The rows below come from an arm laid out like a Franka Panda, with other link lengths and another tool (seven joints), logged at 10 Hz.
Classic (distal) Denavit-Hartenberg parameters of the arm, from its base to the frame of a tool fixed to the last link. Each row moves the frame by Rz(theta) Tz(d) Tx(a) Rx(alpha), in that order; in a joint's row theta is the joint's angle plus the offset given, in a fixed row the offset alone. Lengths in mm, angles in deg.
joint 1: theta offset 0; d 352.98; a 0; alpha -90
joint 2: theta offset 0; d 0; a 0; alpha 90
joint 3: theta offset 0; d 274.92; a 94.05; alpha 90
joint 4: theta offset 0; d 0; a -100.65; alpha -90
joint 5: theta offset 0; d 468.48; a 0; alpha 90
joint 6: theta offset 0; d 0; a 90.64; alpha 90
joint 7: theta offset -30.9; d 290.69; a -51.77; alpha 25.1
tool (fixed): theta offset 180; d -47.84; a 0; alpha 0
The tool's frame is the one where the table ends.
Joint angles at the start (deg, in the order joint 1, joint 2, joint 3, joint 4, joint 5, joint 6, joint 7):
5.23, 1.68, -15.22, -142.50, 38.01, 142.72, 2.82
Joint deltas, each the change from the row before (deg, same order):
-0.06, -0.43, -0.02, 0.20, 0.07, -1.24, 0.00
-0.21, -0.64, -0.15, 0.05, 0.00, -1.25, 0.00
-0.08, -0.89, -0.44, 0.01, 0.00, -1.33, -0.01
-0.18, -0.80, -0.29, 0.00, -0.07, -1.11, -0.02
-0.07, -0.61, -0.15, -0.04, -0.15, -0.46, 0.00
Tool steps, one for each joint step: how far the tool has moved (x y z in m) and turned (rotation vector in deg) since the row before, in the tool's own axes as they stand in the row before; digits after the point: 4 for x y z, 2 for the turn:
0.0002, 0.0055, -0.0010, -0.76, 0.47, 0.12
0.0005, 0.0046, -0.0032, -0.77, 0.28, 0.23
-0.0002, 0.0054, -0.0051, -0.88, 0.10, 0.20
-0.0002, 0.0047, -0.0048, -0.71, 0.08, 0.09
-0.0010, 0.0035, -0.0033, -0.31, -0.06, -0.18

